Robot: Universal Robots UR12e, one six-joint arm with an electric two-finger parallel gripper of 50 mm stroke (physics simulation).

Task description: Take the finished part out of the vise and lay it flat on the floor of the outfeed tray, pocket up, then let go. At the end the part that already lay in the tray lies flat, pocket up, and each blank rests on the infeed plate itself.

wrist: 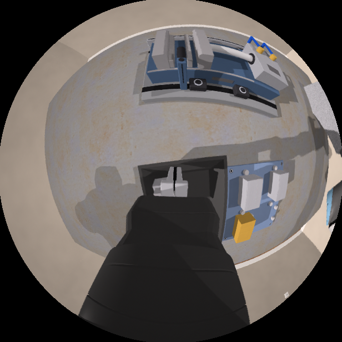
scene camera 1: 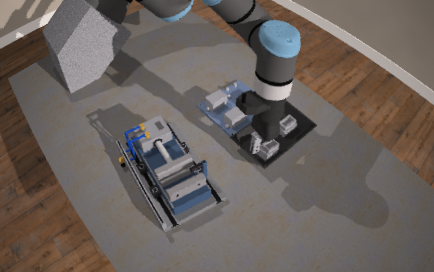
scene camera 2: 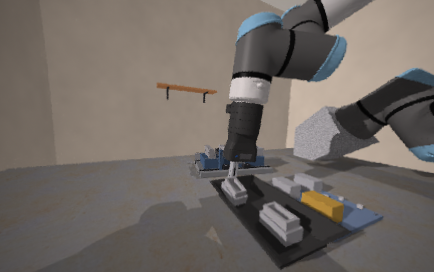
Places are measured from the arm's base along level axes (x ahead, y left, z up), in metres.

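Pixels of known places: gripper, fingertip midpoint: [scene camera 1: 254,150] [scene camera 2: 231,178]; arm's base, origin of the base link: [scene camera 1: 101,10] [scene camera 2: 351,123].
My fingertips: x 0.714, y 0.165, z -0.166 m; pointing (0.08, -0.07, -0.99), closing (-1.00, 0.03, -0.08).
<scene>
Ahead of a thing's pixels: the offset from my fingertips to its middle.
My gripper [scene camera 1: 255,143] [scene camera 2: 232,171] [wrist: 175,173] is shut and empty, fingers together, at the vise-side end of one light grey pocketed part {dx +0.012, dy +0.043, dz -0.009 m} [scene camera 1: 269,149] [scene camera 2: 234,191]. This part lies pocket up in the black outfeed tray [scene camera 1: 300,142] [scene camera 2: 260,190] [wrist: 224,170] and looks somewhat tilted near the tray's edge; the gripper partly hides it in the wrist view. A second grey part {dx -0.029, dy +0.151, dz -0.017 m} [scene camera 1: 288,124] [scene camera 2: 281,222] lies flat, pocket up, in the tray. The vise {dx -0.088, dy -0.225, dz +0.003 m} [scene camera 1: 188,192] [scene camera 2: 210,161] [wrist: 215,82] shows no part between its jaws.
The blue infeed plate {dx -0.190, dy +0.079, dz -0.043 m} [scene camera 1: 215,117] [scene camera 2: 357,210] [wrist: 234,186] adjoins the tray. Two grey blanks {dx -0.233, dy +0.029, dz -0.021 m} [scene camera 1: 216,100] {dx -0.144, dy +0.039, dz -0.021 m} [scene camera 2: 286,185] [wrist: 250,192] and a yellow block {dx -0.154, dy +0.129, dz -0.021 m} [scene camera 2: 322,205] [wrist: 244,227] are on it. A large grey speckled block [scene camera 1: 82,50] [scene camera 2: 320,135] hangs at another arm.
</scene>
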